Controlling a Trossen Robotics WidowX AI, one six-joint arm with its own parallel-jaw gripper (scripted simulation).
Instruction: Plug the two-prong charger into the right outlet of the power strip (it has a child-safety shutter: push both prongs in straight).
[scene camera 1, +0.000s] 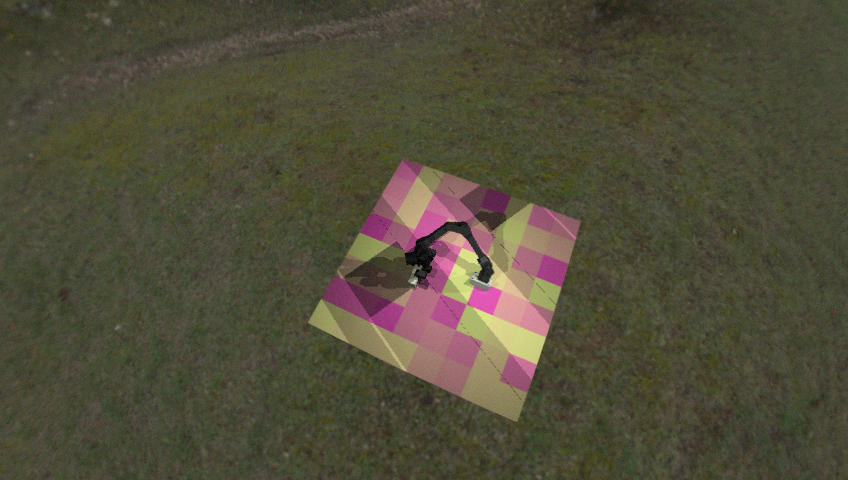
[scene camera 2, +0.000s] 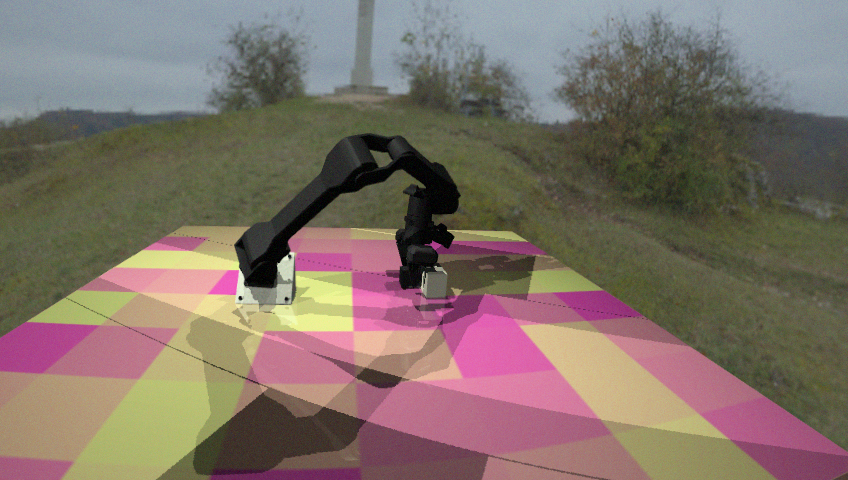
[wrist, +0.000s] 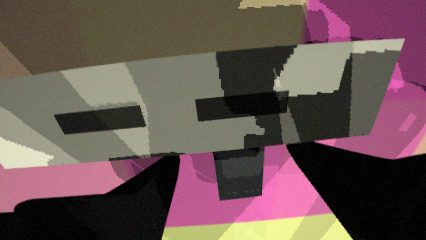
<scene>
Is my gripper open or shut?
Open.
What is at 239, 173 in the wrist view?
A dark charger.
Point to my gripper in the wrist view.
At 232, 148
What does my gripper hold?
Nothing.
</scene>
